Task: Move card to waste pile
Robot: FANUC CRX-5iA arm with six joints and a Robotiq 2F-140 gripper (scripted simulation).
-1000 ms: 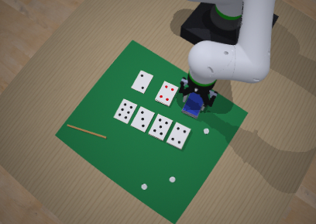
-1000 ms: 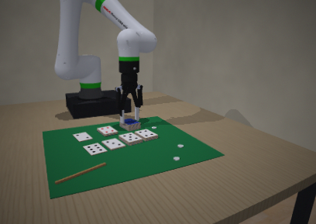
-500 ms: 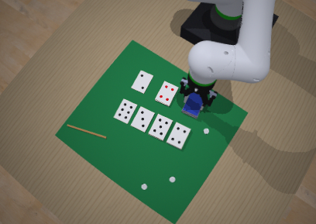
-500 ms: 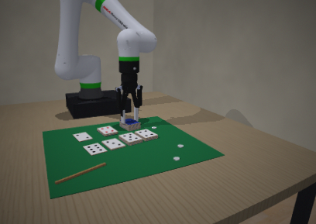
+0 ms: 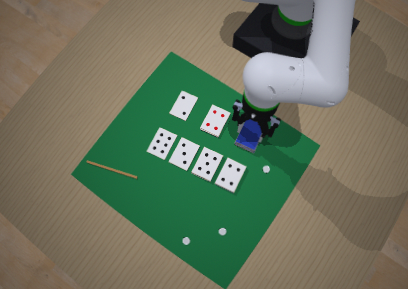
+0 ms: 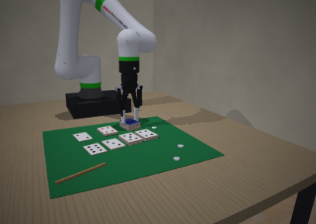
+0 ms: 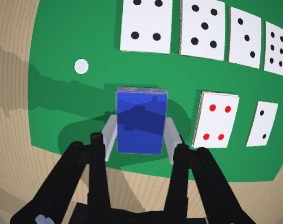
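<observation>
Now: hand 23 cm to the left of the two-pip card, 6 cm above it and 3 cm short of it. The rest, counted from my hand: thin wooden stick: 34 cm ahead, 29 cm to the right, 5 cm below; green mat: 16 cm ahead, 9 cm to the right, 7 cm below.
</observation>
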